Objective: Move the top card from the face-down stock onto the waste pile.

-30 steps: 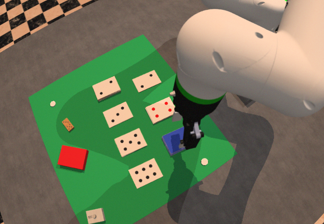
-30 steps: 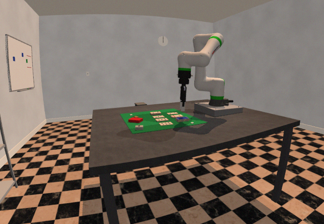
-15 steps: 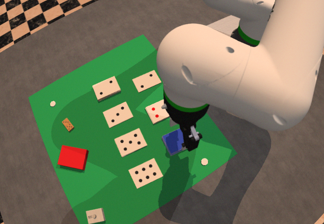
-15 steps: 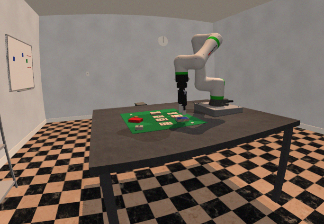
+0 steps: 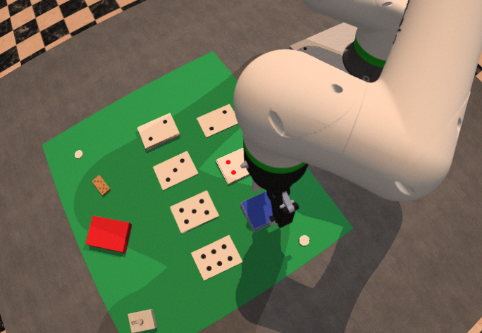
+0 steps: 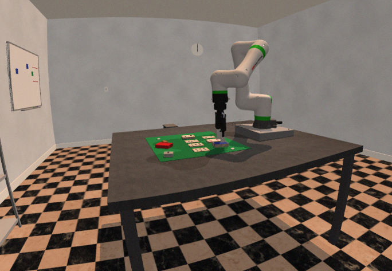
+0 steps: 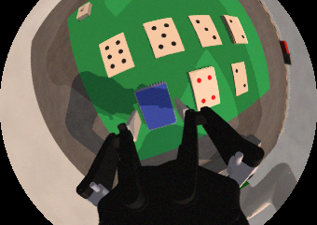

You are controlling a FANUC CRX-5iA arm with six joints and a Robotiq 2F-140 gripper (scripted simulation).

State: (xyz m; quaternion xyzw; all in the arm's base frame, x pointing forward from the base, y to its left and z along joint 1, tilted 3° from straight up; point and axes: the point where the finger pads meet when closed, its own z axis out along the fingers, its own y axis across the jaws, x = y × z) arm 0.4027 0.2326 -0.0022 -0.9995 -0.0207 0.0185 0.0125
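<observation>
Right now the red-pip card is 10 mm ahead of my hand, 120 mm to the right of it and 50 mm below it. Also, from my hand: red block 340 mm ahead, 70 mm to the right, 50 mm below; then green mat 160 mm ahead, 130 mm to the right, 70 mm below; then small button box 330 mm ahead, 130 mm to the left, 40 mm below.
</observation>
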